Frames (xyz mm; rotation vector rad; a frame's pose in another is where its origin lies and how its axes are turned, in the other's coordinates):
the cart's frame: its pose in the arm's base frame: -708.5 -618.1 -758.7 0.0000 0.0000 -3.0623
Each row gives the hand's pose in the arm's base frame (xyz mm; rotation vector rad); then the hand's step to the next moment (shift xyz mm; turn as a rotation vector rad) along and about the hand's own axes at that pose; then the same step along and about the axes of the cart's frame.
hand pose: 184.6 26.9 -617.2 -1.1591 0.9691 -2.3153
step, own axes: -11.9 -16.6 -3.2 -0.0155 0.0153 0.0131
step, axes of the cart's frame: -5.6 -19.5 4.1 -0.0195 0.0084 -0.0140
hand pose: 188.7 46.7 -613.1 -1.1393 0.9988 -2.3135
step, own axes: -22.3 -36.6 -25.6 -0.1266 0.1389 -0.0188
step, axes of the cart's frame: 3.8 -49.6 4.2 -0.0630 0.0159 -0.1773
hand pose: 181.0 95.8 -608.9 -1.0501 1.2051 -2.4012
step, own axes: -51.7 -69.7 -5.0 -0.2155 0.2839 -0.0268
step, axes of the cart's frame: -44.8 -69.5 26.8 -0.1042 0.0596 -0.3367
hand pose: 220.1 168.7 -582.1 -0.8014 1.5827 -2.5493
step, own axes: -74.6 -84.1 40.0 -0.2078 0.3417 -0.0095
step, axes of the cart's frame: -103.9 -20.9 54.8 -0.0881 0.1028 -0.3764
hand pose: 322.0 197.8 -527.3 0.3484 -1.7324 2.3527
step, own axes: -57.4 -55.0 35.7 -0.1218 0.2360 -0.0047
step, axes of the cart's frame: -71.8 24.9 42.7 -0.0403 0.0707 -0.2528
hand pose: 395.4 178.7 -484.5 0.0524 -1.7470 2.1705
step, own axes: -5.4 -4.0 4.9 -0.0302 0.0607 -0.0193
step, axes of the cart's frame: -4.9 5.7 3.6 -0.0141 0.0009 -0.0691
